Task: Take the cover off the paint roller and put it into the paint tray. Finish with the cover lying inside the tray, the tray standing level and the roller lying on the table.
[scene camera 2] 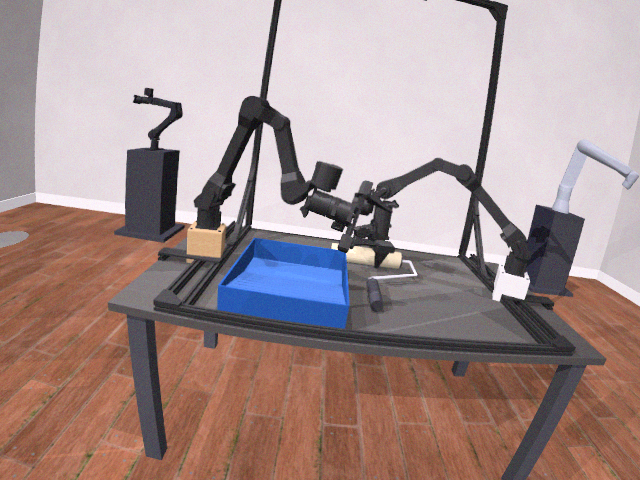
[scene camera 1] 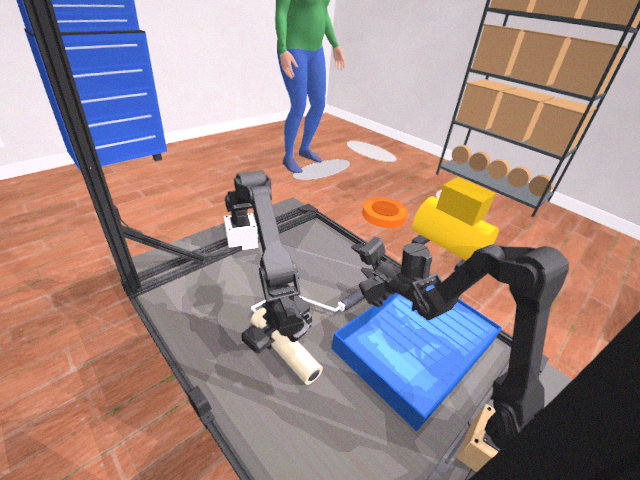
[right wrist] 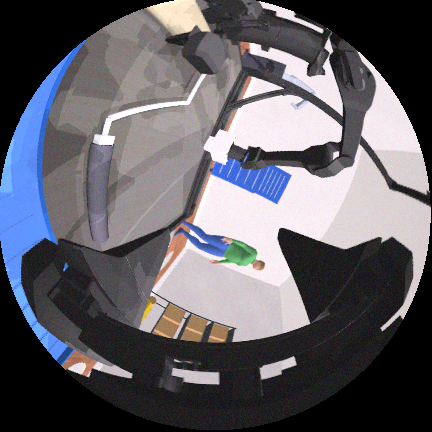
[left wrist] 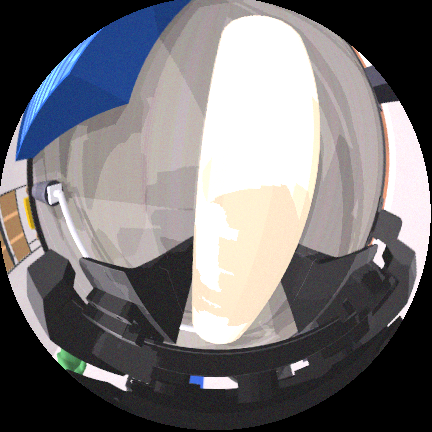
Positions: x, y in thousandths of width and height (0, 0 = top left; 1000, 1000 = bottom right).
My left gripper (scene camera 1: 434, 711) grips a cream roller cover (scene camera 1: 474, 759). My right gripper (scene camera 1: 559, 536) is open and holds nothing. Also in view: a blue paint tray (scene camera 1: 645, 757).
The cream roller cover shows as well in scene camera 2 (scene camera 2: 565, 532) and in the left wrist view (left wrist: 601, 360). The blue paint tray is seen too in scene camera 2 (scene camera 2: 424, 582), in the right wrist view (right wrist: 75, 520) and in the left wrist view (left wrist: 244, 184). My left gripper also shows in scene camera 2 (scene camera 2: 585, 551), in the right wrist view (right wrist: 402, 68) and in the left wrist view (left wrist: 541, 557).
